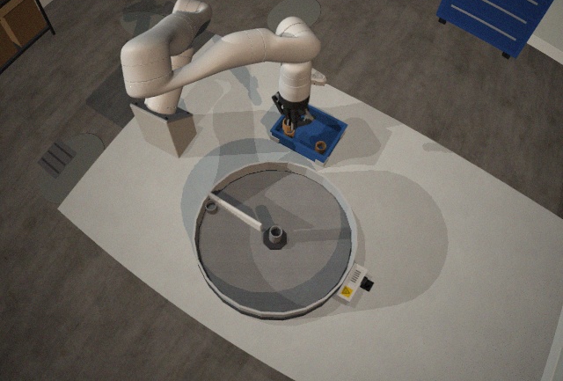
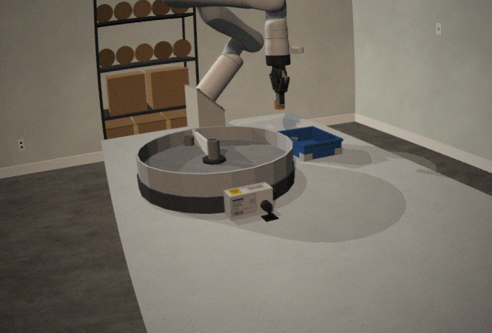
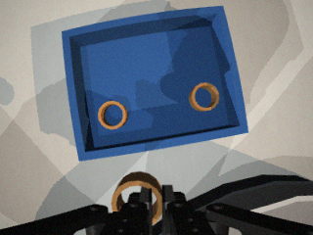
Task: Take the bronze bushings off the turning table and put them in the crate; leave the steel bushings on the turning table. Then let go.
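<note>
My gripper is now 150 mm above the blue crate, 90 mm to the right of it and 10 mm short of it. Also, from my hand: turning table: 250 mm to the right, 130 mm ahead, 120 mm below.
</note>
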